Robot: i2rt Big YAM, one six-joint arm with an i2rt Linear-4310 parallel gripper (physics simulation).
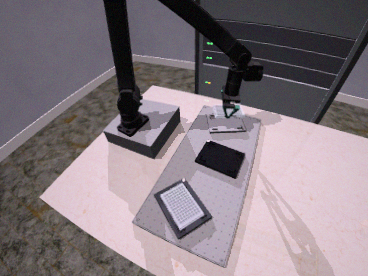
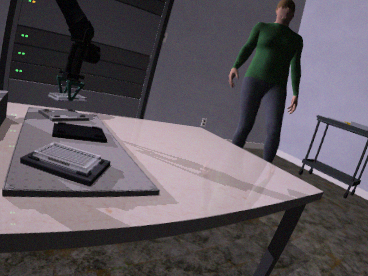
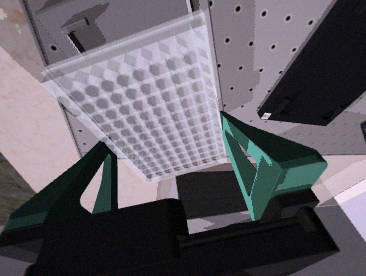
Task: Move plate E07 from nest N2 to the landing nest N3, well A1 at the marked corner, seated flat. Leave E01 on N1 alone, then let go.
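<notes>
A clear 96-well plate, E07 (image 1: 219, 111) (image 2: 56, 95) (image 3: 160, 90), is held level, a little above the grey nest N2 (image 1: 227, 127) (image 2: 65, 117) (image 3: 150, 11) at the board's far end. My gripper (image 1: 231, 113) (image 2: 66, 96) (image 3: 165, 128) is shut on its two long sides with green fingers. The black nest N3 (image 1: 220, 159) (image 2: 80, 132) (image 3: 320, 65) is empty, mid-board; a small white mark (image 1: 208, 141) (image 3: 266, 116) shows at one corner. Plate E01 (image 1: 182, 205) (image 2: 67, 156) sits in dark nest N1 (image 1: 192, 228) (image 2: 50, 170) at the near end. Plate labels and well A1 are unreadable.
The perforated grey board (image 1: 212, 250) (image 2: 131, 185) carries the nests in a row. The arm's base stands on a grey block (image 1: 165, 131) left of the board. A rack cabinet (image 1: 280, 95) stands behind the table. A person (image 2: 272, 55) and a cart (image 2: 327, 172) are beyond the table.
</notes>
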